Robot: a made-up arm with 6 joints. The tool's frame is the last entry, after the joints.
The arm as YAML. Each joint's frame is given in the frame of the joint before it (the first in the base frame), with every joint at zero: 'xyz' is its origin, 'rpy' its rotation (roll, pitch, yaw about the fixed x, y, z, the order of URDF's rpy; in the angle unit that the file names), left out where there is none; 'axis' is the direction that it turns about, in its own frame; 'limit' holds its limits. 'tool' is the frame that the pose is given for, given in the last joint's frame.
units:
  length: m
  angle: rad
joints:
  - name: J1
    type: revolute
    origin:
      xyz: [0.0, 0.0, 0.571]
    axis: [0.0, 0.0, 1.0]
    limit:
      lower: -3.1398
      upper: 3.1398
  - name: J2
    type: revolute
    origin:
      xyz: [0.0, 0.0, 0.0]
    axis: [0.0, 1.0, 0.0]
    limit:
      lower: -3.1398
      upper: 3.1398
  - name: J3
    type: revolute
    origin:
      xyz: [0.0, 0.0, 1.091]
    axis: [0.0, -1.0, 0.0]
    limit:
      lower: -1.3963
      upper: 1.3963
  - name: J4
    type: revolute
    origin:
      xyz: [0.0, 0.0, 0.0]
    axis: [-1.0, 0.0, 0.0]
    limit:
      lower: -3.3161
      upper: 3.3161
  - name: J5
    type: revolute
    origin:
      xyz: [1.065, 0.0, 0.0]
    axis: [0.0, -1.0, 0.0]
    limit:
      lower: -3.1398
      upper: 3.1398
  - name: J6
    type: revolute
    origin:
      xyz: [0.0, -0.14, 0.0]
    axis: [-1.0, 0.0, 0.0]
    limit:
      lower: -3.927
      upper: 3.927
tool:
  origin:
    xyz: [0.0, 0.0, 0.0]
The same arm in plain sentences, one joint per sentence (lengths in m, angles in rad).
The arm has six revolute joints in a row. What follows holds with every joint at zero, and every direction is one of the base frame's.
Joint 1 sits 0.571 m along +z from the base frame's origin and turns about +z, from -3.1398 to 3.1398 rad.
Joint 2 sits at the same point as joint 1 and turns about +y, from -3.1398 to 3.1398 rad.
Joint 3 sits 1.091 m along +z from joint 2 and turns about -y, from -1.3963 to 1.3963 rad.
Joint 4 sits at the same point as joint 3 and turns about -x, from -3.3161 to 3.3161 rad.
Joint 5 sits 1.065 m along +x from joint 4 and turns about -y, from -3.1398 to 3.1398 rad.
Joint 6 sits 0.14 m along -y from joint 5 and turns about -x, from -3.927 to 3.927 rad.
The tool frame, which is the frame that the pose is given for, sits at the same point as joint 6; its axes are parallel to the base frame's.

